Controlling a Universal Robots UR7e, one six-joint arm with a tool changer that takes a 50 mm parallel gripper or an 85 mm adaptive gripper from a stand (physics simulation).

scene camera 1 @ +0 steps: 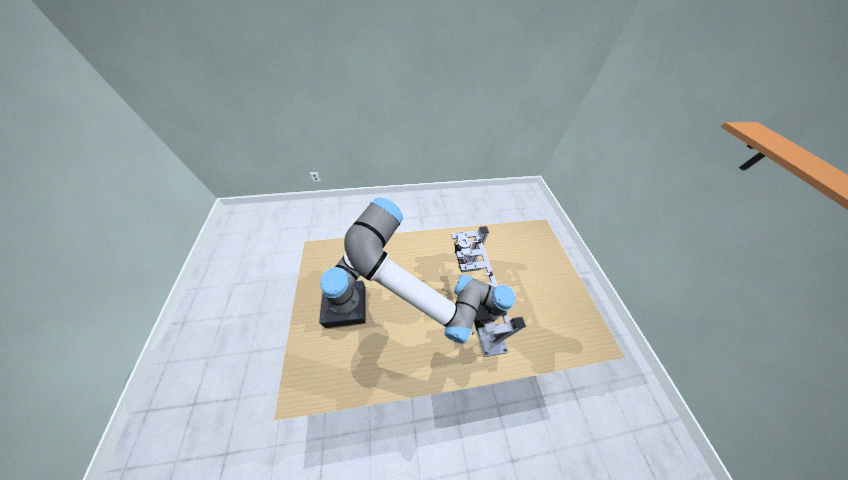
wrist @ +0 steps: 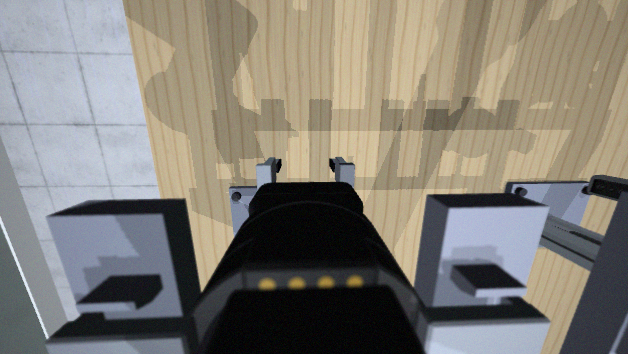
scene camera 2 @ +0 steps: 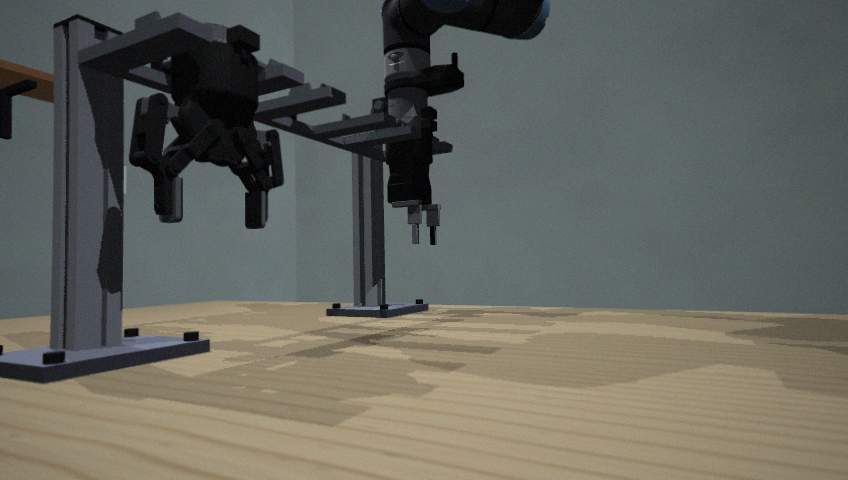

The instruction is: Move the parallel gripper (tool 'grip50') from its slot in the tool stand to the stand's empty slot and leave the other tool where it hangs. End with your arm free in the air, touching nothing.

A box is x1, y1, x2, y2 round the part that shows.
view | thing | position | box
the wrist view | parallel gripper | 298, 234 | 45, 157, 549, 353
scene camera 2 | adaptive gripper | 215, 87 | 129, 22, 283, 228
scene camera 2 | parallel gripper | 409, 186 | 385, 117, 440, 244
